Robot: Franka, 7 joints.
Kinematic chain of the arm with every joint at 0, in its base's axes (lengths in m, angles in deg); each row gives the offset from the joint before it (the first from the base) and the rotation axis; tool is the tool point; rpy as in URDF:
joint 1: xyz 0 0 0.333 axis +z
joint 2: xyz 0 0 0 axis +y
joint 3: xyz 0 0 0.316 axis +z
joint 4: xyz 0.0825 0 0 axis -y
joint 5: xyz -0.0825 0 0.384 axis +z
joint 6: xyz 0 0 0 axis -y
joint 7: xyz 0.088 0 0 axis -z
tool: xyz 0 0 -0.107 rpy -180 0 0
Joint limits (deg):
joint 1: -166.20..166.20
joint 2: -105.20..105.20
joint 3: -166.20..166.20
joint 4: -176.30..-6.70
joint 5: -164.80..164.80
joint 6: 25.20..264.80
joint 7: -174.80..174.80
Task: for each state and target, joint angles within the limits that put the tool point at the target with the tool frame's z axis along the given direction. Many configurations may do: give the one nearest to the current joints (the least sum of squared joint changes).
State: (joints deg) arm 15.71 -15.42 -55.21 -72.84 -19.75 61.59 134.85
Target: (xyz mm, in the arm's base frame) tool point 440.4 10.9 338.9 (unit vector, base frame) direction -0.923 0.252 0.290
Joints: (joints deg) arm -0.25 26.59 -5.11 -104.52 22.35 25.20 134.85
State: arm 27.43 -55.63 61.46 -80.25 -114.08 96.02 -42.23
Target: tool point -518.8 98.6 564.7 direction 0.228 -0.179 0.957
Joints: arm 61.17 -77.88 82.44 -116.66 -98.81 75.20 -42.23
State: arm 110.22 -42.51 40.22 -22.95 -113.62 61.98 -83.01
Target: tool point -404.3 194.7 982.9 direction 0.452 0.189 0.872
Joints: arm 108.83 -3.84 47.05 -73.10 -156.42 88.25 -83.01
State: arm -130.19 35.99 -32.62 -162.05 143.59 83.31 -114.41
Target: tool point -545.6 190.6 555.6 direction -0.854 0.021 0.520
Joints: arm -151.50 -6.72 -47.55 -118.67 159.10 122.76 -114.41
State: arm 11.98 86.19 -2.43 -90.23 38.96 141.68 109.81
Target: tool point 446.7 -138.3 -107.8 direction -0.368 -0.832 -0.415
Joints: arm 48.28 93.64 -44.84 -109.35 12.19 141.00 109.81
